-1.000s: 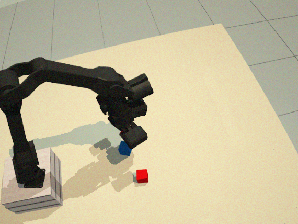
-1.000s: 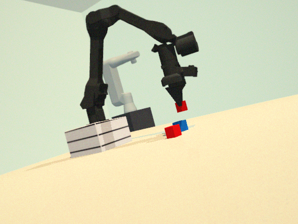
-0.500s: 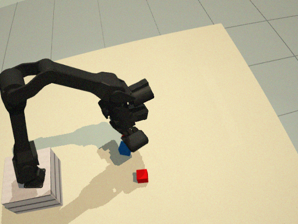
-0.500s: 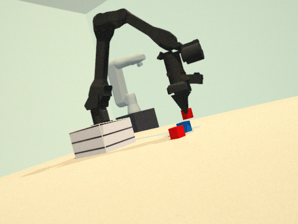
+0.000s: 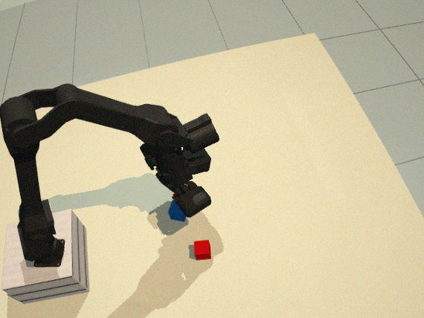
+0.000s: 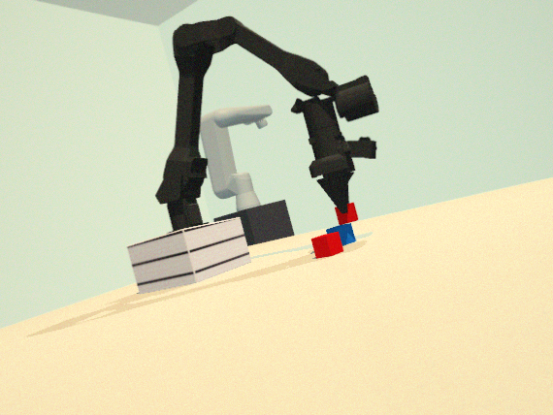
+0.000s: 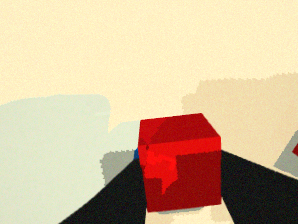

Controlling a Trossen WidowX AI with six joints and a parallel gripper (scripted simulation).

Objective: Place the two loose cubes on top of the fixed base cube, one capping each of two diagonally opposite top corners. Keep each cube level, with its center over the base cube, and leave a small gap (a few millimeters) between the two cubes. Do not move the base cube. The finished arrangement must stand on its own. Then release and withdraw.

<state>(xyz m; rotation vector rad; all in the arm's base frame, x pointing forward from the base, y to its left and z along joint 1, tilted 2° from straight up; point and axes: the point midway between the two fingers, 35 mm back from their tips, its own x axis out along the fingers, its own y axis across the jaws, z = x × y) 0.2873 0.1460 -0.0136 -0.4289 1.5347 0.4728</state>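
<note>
Right now the red cube is right at my gripper tip. From my gripper tip the other things lie so: blue cube (20 mm behind, 10 mm to the right, 40 mm below).
</note>
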